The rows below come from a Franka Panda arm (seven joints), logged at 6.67 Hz.
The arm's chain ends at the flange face. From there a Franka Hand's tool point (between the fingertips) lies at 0.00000 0.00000 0.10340 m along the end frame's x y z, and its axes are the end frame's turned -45 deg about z.
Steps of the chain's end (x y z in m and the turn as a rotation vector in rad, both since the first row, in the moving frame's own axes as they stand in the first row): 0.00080, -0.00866, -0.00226, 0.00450, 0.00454, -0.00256; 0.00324, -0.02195, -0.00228, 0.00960, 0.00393, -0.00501; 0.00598, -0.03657, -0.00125, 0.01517, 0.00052, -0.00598; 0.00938, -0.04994, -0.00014, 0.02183, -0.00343, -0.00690; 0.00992, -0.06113, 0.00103, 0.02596, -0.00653, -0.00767; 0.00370, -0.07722, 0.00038, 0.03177, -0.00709, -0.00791; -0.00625, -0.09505, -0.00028, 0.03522, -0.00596, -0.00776
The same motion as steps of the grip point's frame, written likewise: 0.00735, -0.00556, -0.00226, -0.00003, 0.00639, -0.00256; 0.01880, -0.01365, -0.00229, 0.00401, 0.00957, -0.00501; 0.03123, -0.02270, -0.00126, 0.01036, 0.01109, -0.00598; 0.04328, -0.03053, -0.00017, 0.01786, 0.01301, -0.00690; 0.05165, -0.03859, 0.00099, 0.02297, 0.01374, -0.00767; 0.05901, -0.05483, 0.00033, 0.02748, 0.01745, -0.00791; 0.06492, -0.07465, -0.00035, 0.02912, 0.02069, -0.00776
